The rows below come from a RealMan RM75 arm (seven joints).
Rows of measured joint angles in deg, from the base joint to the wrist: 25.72 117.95 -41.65 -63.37 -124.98 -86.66 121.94; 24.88 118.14 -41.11 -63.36 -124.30 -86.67 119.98; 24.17 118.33 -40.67 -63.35 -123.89 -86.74 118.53; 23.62 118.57 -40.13 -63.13 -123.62 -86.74 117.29; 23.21 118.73 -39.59 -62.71 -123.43 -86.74 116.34; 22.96 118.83 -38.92 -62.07 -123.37 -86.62 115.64; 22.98 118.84 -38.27 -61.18 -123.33 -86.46 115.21; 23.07 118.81 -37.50 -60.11 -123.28 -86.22 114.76; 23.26 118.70 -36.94 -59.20 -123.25 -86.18 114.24; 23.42 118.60 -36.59 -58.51 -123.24 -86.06 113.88; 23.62 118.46 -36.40 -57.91 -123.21 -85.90 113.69; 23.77 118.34 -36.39 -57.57 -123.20 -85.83 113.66; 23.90 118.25 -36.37 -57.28 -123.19 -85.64 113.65; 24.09 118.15 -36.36 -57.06 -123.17 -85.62 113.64; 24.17 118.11 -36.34 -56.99 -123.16 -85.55 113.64
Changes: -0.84 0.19 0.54 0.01 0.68 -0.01 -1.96; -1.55 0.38 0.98 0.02 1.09 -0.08 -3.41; -2.10 0.62 1.52 0.24 1.36 -0.08 -4.65; -2.51 0.78 2.06 0.66 1.55 -0.08 -5.60; -2.76 0.88 2.73 1.30 1.61 0.04 -6.30; -2.74 0.89 3.38 2.19 1.65 0.20 -6.73; -2.65 0.86 4.15 3.26 1.70 0.44 -7.18; -2.46 0.75 4.71 4.17 1.73 0.48 -7.70; -2.30 0.65 5.06 4.86 1.74 0.60 -8.06; -2.10 0.51 5.25 5.46 1.77 0.76 -8.25; -1.95 0.39 5.26 5.80 1.78 0.83 -8.28; -1.82 0.30 5.28 6.09 1.79 1.02 -8.29; -1.63 0.20 5.29 6.31 1.81 1.04 -8.30; -1.55 0.16 5.31 6.38 1.82 1.11 -8.30
